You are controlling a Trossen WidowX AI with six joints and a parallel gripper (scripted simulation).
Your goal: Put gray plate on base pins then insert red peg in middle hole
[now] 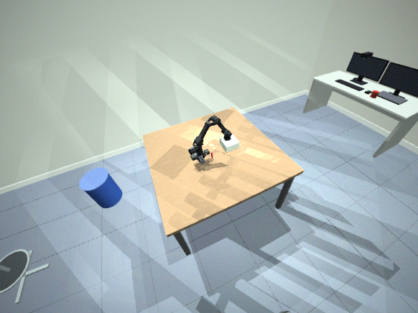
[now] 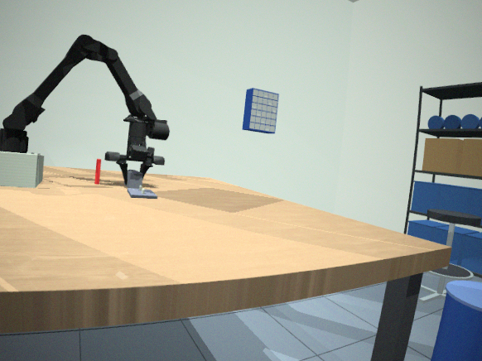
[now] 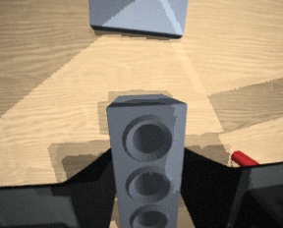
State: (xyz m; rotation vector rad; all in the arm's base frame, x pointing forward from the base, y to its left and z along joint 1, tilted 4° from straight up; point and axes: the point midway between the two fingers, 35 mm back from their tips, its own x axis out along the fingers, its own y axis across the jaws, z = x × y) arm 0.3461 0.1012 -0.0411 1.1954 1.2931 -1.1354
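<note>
The base lies 160 mm to the right of my gripper tip and 10 mm ahead of it. Round my gripper tip: gray plate: 30 mm above; red peg: 110 mm behind, 30 mm above, 20 mm to the left.
</note>
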